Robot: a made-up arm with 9 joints. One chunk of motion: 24 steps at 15 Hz.
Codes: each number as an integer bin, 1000 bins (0 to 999) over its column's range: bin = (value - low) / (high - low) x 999, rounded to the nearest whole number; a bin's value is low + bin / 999 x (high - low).
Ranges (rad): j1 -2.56..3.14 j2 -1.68..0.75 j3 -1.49..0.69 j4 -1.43..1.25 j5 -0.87..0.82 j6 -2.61..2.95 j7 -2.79..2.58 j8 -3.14..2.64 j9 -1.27..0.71
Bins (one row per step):
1: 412 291 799 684 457 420 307 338 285
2: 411 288 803 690 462 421 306 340 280
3: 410 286 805 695 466 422 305 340 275
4: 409 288 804 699 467 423 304 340 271
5: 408 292 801 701 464 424 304 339 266
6: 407 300 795 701 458 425 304 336 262
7: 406 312 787 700 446 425 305 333 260
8: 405 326 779 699 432 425 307 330 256
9: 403 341 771 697 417 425 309 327 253
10: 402 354 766 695 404 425 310 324 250
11: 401 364 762 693 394 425 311 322 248
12: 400 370 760 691 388 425 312 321 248
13: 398 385 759 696 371 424 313 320 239
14: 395 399 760 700 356 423 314 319 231
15: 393 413 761 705 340 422 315 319 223
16: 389 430 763 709 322 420 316 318 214
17: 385 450 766 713 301 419 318 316 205
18: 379 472 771 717 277 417 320 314 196
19: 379 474 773 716 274 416 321 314 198
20: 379 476 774 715 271 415 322 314 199
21: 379 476 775 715 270 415 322 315 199
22: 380 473 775 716 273 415 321 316 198
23: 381 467 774 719 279 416 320 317 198
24: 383 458 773 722 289 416 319 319 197
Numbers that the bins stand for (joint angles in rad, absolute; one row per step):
1: -0.2092 -0.9722 0.2536 0.4050 -0.0969 -0.2725 -1.1398 -1.1844 -0.7051
2: -0.2150 -0.9795 0.2623 0.4211 -0.0884 -0.2669 -1.1451 -1.1728 -0.7150
3: -0.2207 -0.9843 0.2667 0.4345 -0.0817 -0.2613 -1.1505 -1.1728 -0.7250
4: -0.2264 -0.9795 0.2645 0.4452 -0.0800 -0.2558 -1.1559 -1.1728 -0.7329
5: -0.2321 -0.9697 0.2579 0.4506 -0.0851 -0.2502 -1.1559 -1.1786 -0.7428
6: -0.2378 -0.9503 0.2448 0.4506 -0.0952 -0.2446 -1.1559 -1.1960 -0.7507
7: -0.2435 -0.9211 0.2274 0.4479 -0.1155 -0.2446 -1.1505 -1.2133 -0.7547
8: -0.2492 -0.8870 0.2099 0.4452 -0.1392 -0.2446 -1.1398 -1.2307 -0.7626
9: -0.2606 -0.8505 0.1925 0.4398 -0.1646 -0.2446 -1.1290 -1.2480 -0.7686
10: -0.2663 -0.8189 0.1816 0.4345 -0.1866 -0.2446 -1.1236 -1.2654 -0.7745
11: -0.2720 -0.7946 0.1728 0.4291 -0.2035 -0.2446 -1.1183 -1.2770 -0.7785
12: -0.2777 -0.7800 0.1685 0.4237 -0.2136 -0.2446 -1.1129 -1.2828 -0.7785
13: -0.2891 -0.7435 0.1663 0.4371 -0.2424 -0.2502 -1.1075 -1.2885 -0.7963
14: -0.3062 -0.7095 0.1685 0.4479 -0.2678 -0.2558 -1.1021 -1.2943 -0.8122
15: -0.3177 -0.6754 0.1706 0.4613 -0.2948 -0.2613 -1.0968 -1.2943 -0.8280
16: -0.3405 -0.6341 0.1750 0.4720 -0.3253 -0.2725 -1.0914 -1.3001 -0.8459
17: -0.3633 -0.5854 0.1816 0.4828 -0.3608 -0.2780 -1.0806 -1.3117 -0.8637
18: -0.3975 -0.5319 0.1925 0.4935 -0.4014 -0.2892 -1.0699 -1.3233 -0.8815
19: -0.3975 -0.5270 0.1968 0.4908 -0.4065 -0.2947 -1.0645 -1.3233 -0.8776
20: -0.3975 -0.5222 0.1990 0.4881 -0.4116 -0.3003 -1.0591 -1.3233 -0.8756
21: -0.3975 -0.5222 0.2012 0.4881 -0.4132 -0.3003 -1.0591 -1.3175 -0.8756
22: -0.3918 -0.5295 0.2012 0.4908 -0.4082 -0.3003 -1.0645 -1.3117 -0.8776
23: -0.3861 -0.5441 0.1990 0.4988 -0.3980 -0.2947 -1.0699 -1.3059 -0.8776
24: -0.3747 -0.5659 0.1968 0.5069 -0.3811 -0.2947 -1.0753 -1.2943 -0.8795

